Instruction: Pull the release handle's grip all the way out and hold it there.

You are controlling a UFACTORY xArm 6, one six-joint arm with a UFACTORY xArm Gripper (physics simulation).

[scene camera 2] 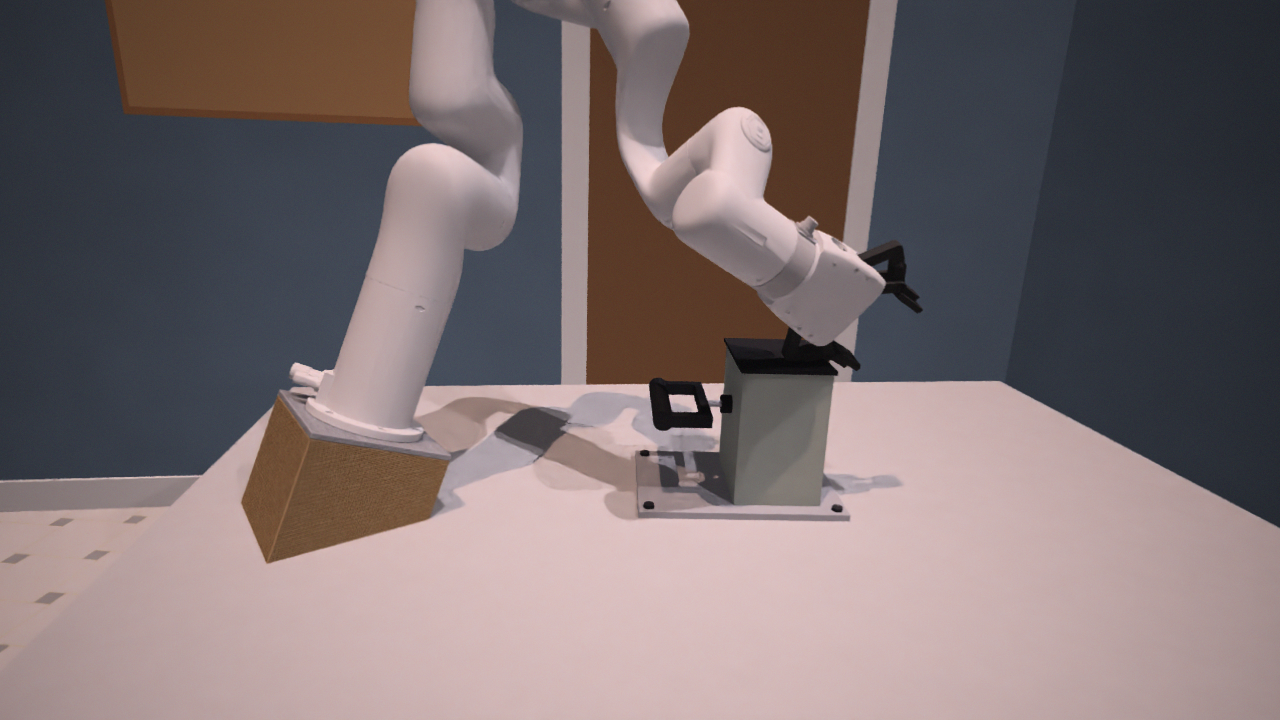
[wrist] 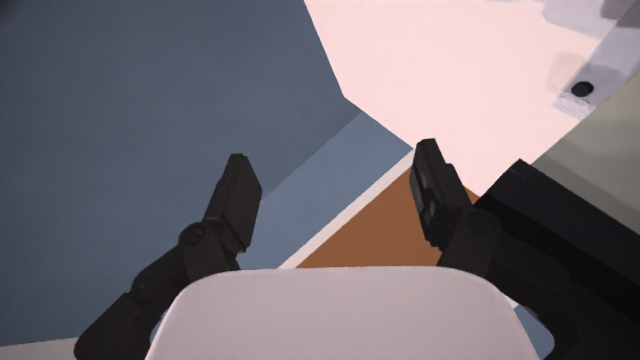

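The release handle's grip (scene camera 2: 660, 407) is a black, roughly square loop on the left side of a grey-green housing (scene camera 2: 778, 438) (wrist: 612, 140). A short thin shaft (scene camera 2: 716, 403) joins it to the housing. The grip does not show in the wrist view. My gripper (scene camera 2: 886, 337) (wrist: 330, 166) is open and empty, with its fingers wide apart, above and to the right of the housing, on the far side from the grip. In the scene view its lower finger overlaps the right part of the housing's black lid (scene camera 2: 750, 354) (wrist: 560, 220); whether they touch I cannot tell.
The housing stands on a pale base plate (scene camera 2: 751, 512) (wrist: 612, 57) with dark bolts at its corners. The plate lies on the white table (scene camera 2: 572, 608) (wrist: 450, 65). The arm's base stands on a brown wedge-shaped block (scene camera 2: 353, 497) at the left. A brown door (scene camera 2: 716, 80) is behind.
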